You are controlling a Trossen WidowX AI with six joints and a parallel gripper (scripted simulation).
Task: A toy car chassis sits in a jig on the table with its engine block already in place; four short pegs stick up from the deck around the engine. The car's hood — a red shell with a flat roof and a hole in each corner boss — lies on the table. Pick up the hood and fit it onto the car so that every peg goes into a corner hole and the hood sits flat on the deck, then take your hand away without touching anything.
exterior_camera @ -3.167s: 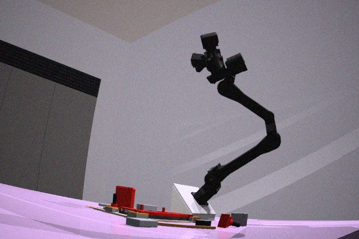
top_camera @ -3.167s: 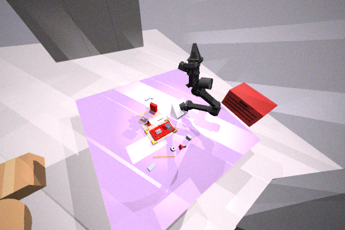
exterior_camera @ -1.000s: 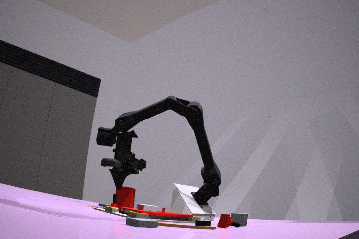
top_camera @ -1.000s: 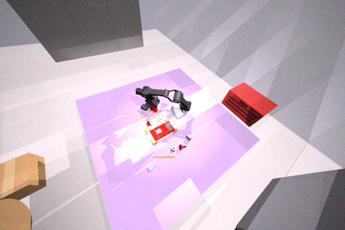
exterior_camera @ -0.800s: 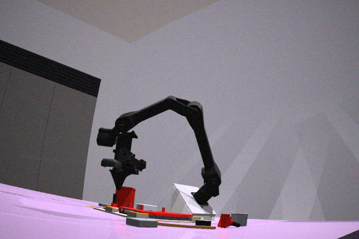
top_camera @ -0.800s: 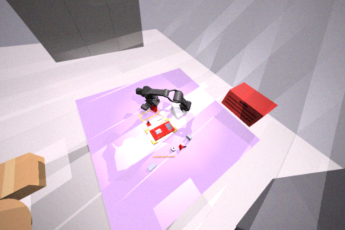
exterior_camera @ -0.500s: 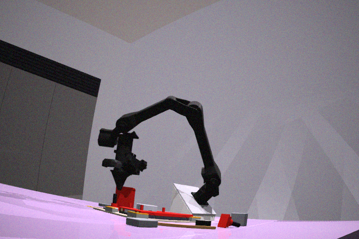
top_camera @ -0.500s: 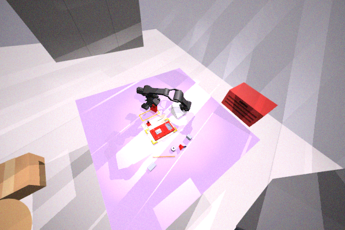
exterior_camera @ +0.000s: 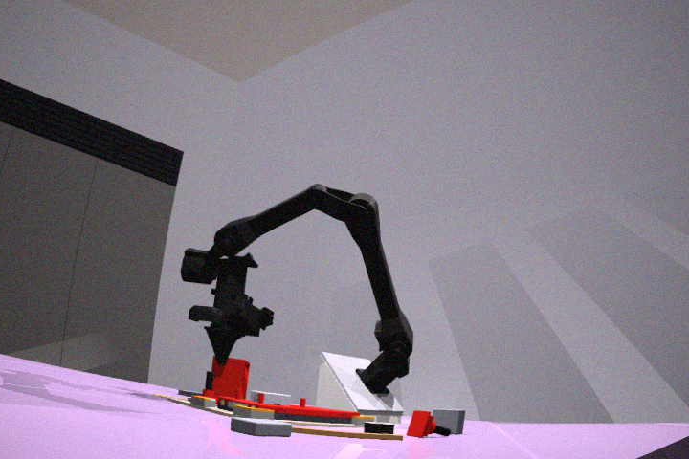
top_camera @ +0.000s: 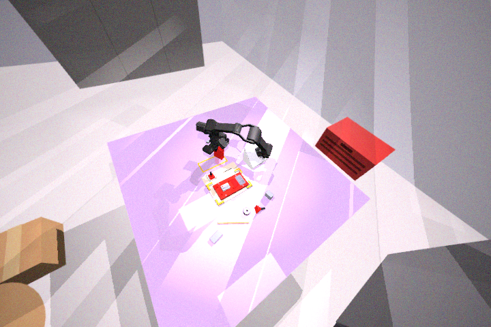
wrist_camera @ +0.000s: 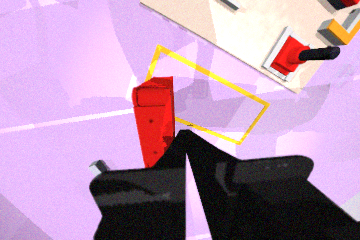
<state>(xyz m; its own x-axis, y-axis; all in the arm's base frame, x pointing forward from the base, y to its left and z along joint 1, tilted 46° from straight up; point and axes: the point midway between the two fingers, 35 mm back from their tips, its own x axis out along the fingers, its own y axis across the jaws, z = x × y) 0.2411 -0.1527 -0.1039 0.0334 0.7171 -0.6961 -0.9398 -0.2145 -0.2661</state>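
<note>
The red hood lies 30 mm below my gripper tip and 20 mm behind it. Also, from my gripper tip: white wheel: 430 mm to the left, 80 mm ahead, 70 mm below; then wooden stick: 430 mm to the left, 180 mm ahead, 80 mm below.
</note>
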